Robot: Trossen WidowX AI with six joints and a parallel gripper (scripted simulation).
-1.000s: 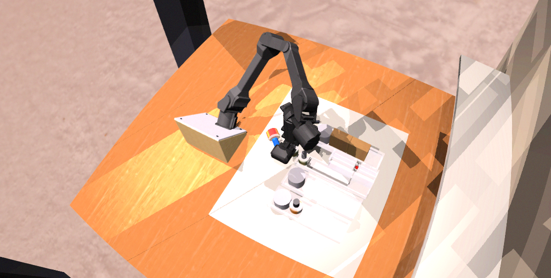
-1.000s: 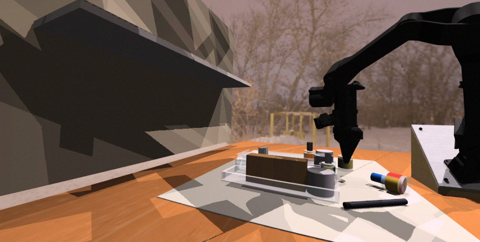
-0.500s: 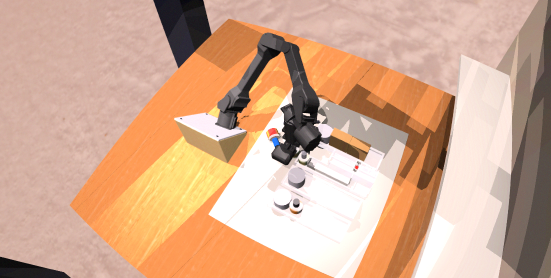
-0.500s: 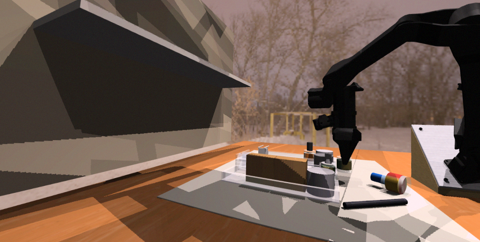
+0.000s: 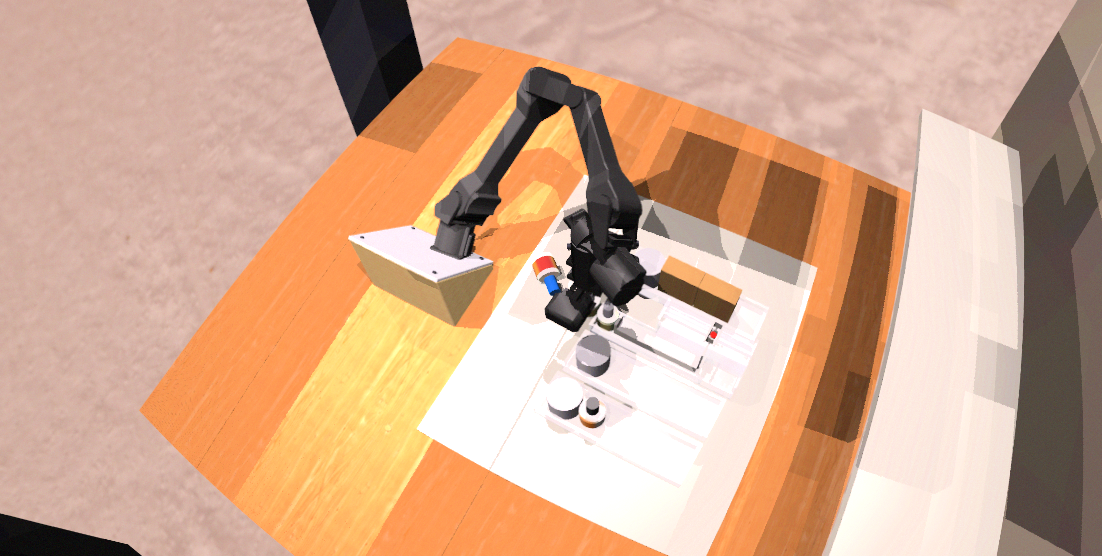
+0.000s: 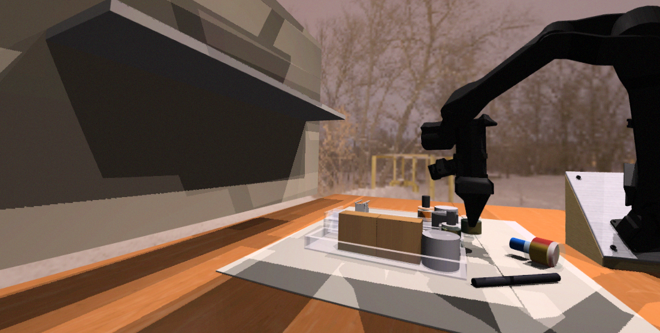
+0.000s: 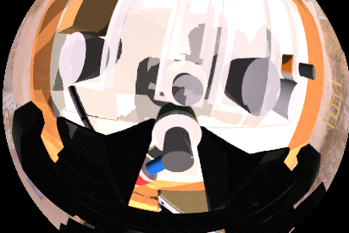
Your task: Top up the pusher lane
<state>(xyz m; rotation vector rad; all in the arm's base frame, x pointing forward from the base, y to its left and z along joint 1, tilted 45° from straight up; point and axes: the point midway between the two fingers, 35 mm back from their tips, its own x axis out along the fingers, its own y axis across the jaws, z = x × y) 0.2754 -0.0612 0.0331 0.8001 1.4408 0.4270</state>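
The sprung lane lies 190 mm ahead of my gripper tip, 10 mm to the right of it and 30 mm below it. Also, from my gripper tip: black pen (20 mm behind, 150 mm to the left, 40 mm below); then red mark (230 mm ahead, 10 mm to the right, 20 mm above).
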